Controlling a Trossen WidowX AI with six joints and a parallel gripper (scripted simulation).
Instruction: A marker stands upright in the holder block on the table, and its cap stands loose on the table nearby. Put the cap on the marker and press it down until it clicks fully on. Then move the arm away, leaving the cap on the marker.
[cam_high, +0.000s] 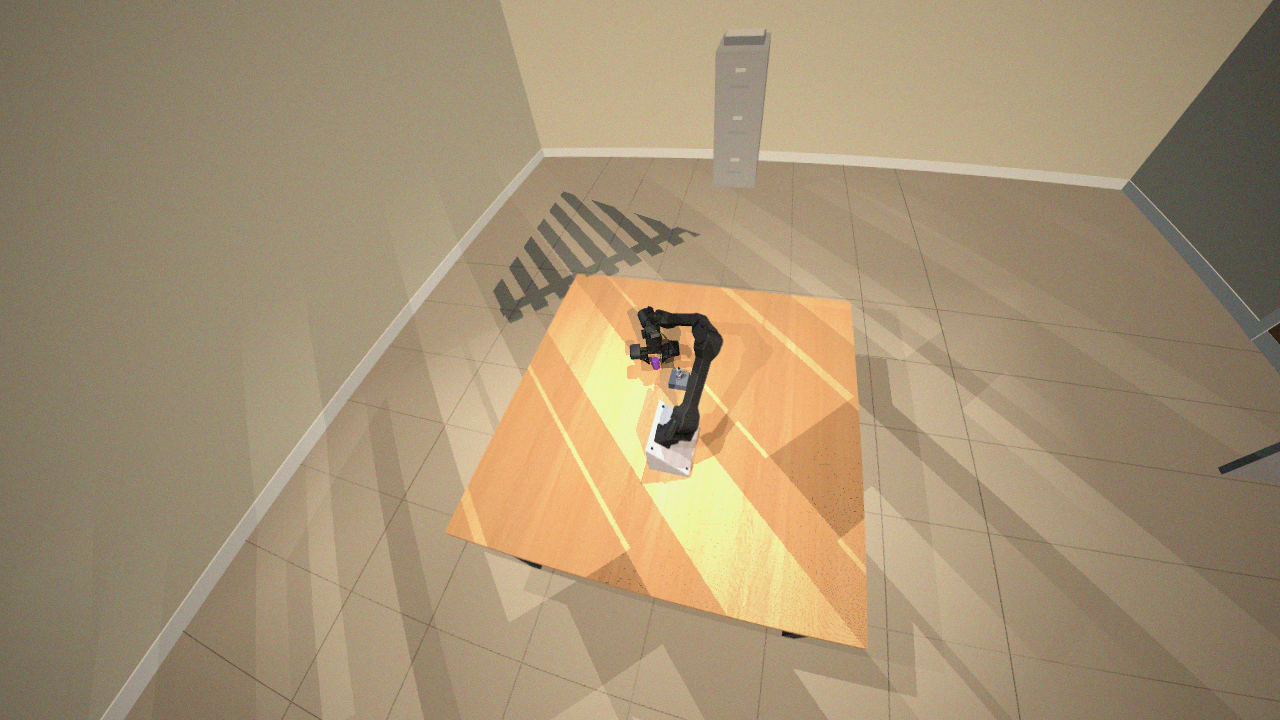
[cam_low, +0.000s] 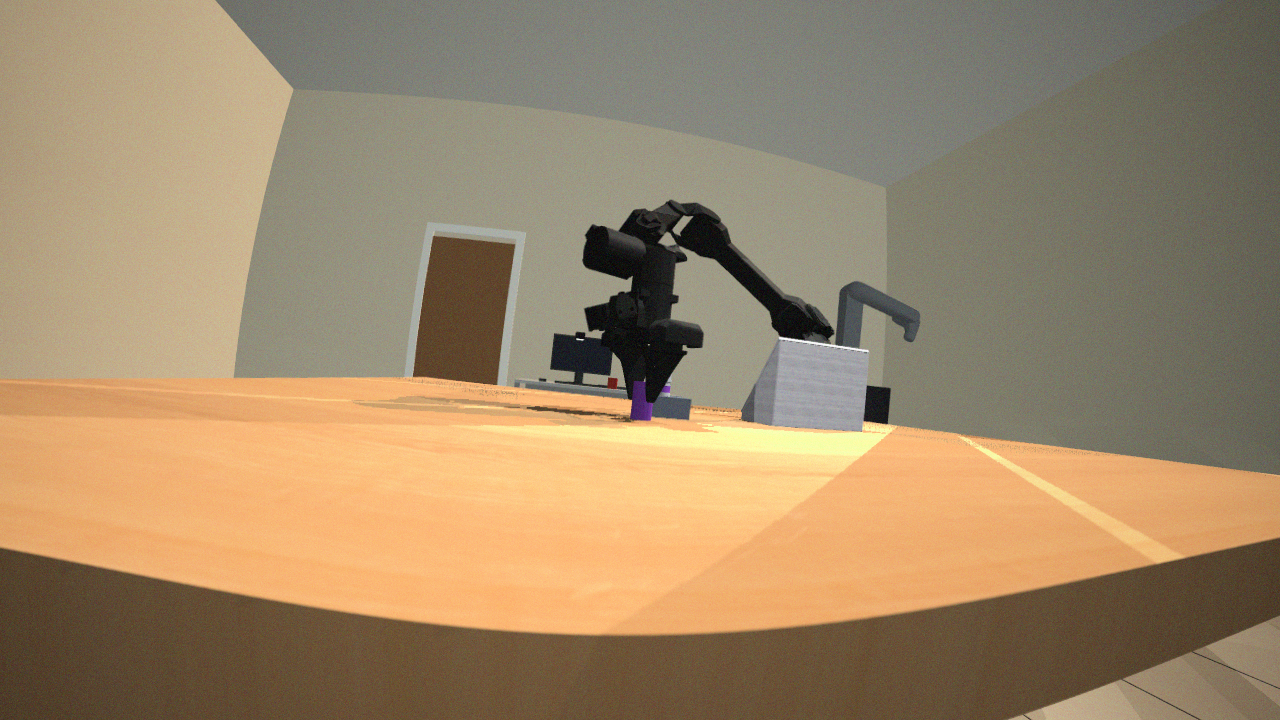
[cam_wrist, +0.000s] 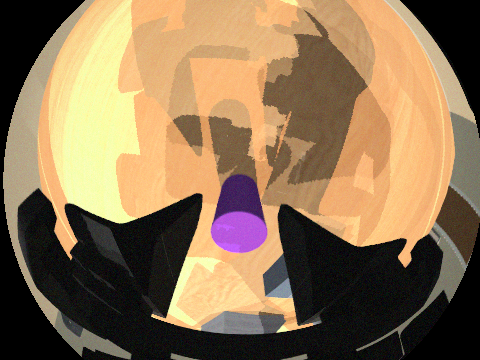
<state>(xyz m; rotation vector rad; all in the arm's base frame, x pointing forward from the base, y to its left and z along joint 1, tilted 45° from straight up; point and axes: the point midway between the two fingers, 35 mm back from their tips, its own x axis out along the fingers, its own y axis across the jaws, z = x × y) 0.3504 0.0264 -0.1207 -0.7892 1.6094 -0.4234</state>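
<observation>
Right now the purple cap is right at my gripper tip. The rest, counted from my gripper tip: grey holder block 6 cm behind, 10 cm to the right, 1 cm below.
</observation>
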